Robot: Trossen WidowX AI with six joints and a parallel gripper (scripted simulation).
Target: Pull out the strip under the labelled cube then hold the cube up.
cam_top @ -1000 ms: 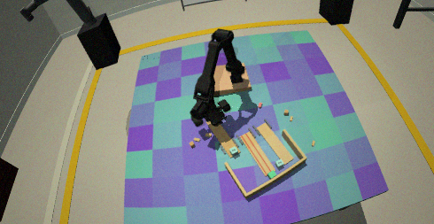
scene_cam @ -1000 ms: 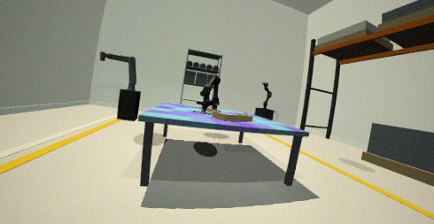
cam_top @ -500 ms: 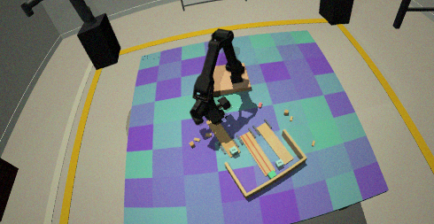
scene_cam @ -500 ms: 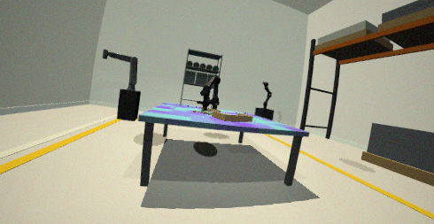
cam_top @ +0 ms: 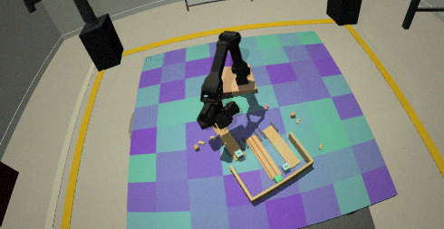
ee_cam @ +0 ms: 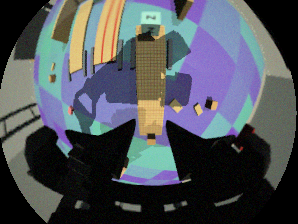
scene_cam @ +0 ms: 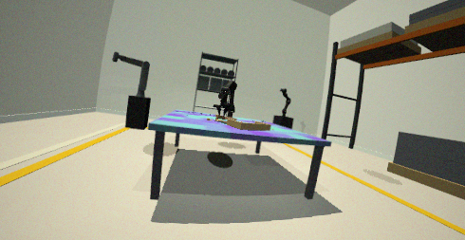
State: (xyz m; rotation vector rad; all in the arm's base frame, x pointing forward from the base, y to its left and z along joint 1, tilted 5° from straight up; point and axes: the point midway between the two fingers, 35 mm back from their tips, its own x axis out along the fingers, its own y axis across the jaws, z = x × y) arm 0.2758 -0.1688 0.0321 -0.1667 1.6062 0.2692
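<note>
My gripper tip is now 6 cm short of the gridded strip, 5 cm above it and 2 cm to the right of it.
</note>
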